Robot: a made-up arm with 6 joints.
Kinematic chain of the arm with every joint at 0, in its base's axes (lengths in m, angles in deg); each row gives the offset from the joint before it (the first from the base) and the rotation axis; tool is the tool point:
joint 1: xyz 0 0 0.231 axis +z
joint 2: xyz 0 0 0 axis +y
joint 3: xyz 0 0 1.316 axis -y
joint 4: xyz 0 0 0 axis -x
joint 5: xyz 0.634 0 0 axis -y
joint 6: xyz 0 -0.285 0 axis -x
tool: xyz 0 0 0
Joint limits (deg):
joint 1: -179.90..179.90
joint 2: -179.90..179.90
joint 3: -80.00..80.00
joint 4: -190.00..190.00
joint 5: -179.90..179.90
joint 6: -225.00..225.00
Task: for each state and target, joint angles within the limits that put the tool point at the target. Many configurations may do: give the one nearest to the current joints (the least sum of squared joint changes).
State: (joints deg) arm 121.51 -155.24 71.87 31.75 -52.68 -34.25
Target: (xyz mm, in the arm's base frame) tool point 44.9 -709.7 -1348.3
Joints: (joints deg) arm 70.75 -176.72 21.59 14.18 -52.68 -34.25
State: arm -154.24 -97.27 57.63 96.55 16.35 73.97
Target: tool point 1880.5 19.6 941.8
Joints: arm -178.67 -70.12 63.49 94.84 16.35 73.97
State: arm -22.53 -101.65 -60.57 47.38 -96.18 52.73
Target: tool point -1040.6 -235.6 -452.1
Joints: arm 2.17 -153.05 -38.40 46.52 -96.18 52.73
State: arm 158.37 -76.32 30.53 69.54 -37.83 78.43
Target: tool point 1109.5 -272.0 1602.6
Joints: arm 160.35 -58.55 10.30 65.76 -37.83 78.43
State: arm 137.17 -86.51 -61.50 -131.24 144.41 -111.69
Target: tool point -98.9 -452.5 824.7
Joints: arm 104.87 -52.08 -54.28 -137.97 144.41 -111.69
